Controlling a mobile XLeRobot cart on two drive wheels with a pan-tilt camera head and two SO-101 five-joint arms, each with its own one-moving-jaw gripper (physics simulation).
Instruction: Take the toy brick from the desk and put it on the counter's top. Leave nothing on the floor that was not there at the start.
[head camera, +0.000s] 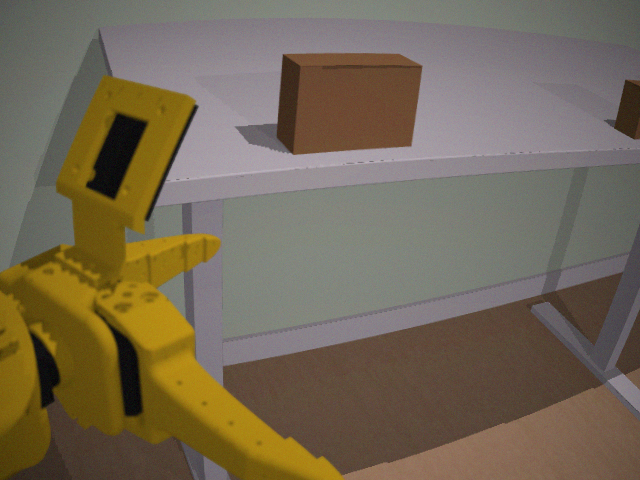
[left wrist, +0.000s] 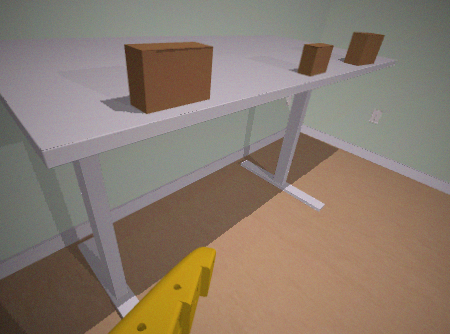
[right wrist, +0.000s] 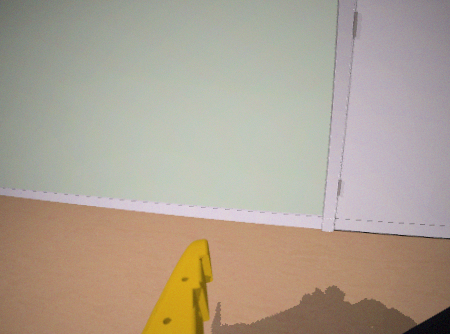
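Observation:
The desk (head camera: 465, 166) (left wrist: 30, 107) has a pale top. A toy brick does not show in any view, and the space behind the boxes on the desk is hidden. The counter does not show either. My left gripper (head camera: 271, 361) is wide open and empty, in front of the desk and below its top, at the left of the head view; one notched jaw (left wrist: 192, 280) shows in the left wrist view. My right gripper is fully open and empty: one notched jaw (right wrist: 187, 285) shows in the right wrist view, with floor and wall beyond it.
A wide brown box (head camera: 356, 108) (left wrist: 177, 77) stands near the desk's front edge. A smaller box (head camera: 628, 111) (left wrist: 316, 60) and another box (left wrist: 366, 49) stand farther right. Desk legs (head camera: 206, 289) (left wrist: 100, 225) reach floor feet. A white door (right wrist: 400, 110) is at the right wrist view's right.

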